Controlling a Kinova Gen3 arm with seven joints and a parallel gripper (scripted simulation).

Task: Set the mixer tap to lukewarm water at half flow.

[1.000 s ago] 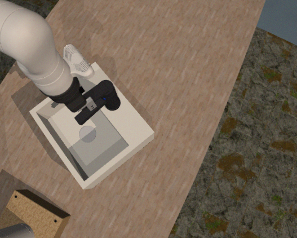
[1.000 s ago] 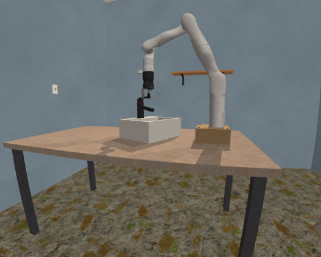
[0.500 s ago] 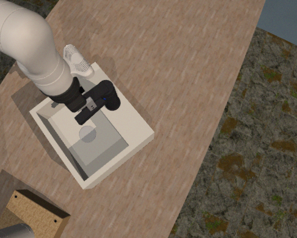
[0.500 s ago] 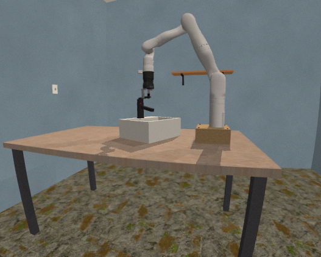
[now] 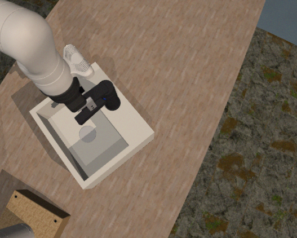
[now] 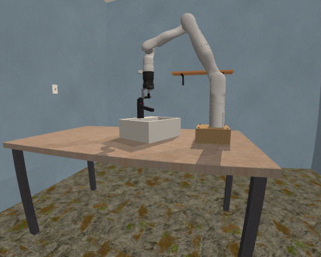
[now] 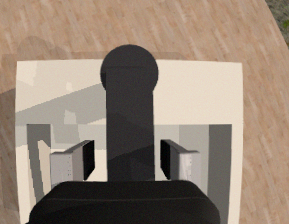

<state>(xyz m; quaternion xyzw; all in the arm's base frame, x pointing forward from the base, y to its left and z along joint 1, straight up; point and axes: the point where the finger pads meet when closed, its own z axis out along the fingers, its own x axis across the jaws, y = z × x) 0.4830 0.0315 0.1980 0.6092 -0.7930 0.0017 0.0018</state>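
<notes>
The lever is 20 mm ahead of my hand, 10 mm to the right of it and 10 mm below it. From my hand the other things lie so: white sink basin 250 mm below, 50 mm behind, 10 mm to the left; black mixer tap 60 mm below, 40 mm ahead, 10 mm to the right.
</notes>
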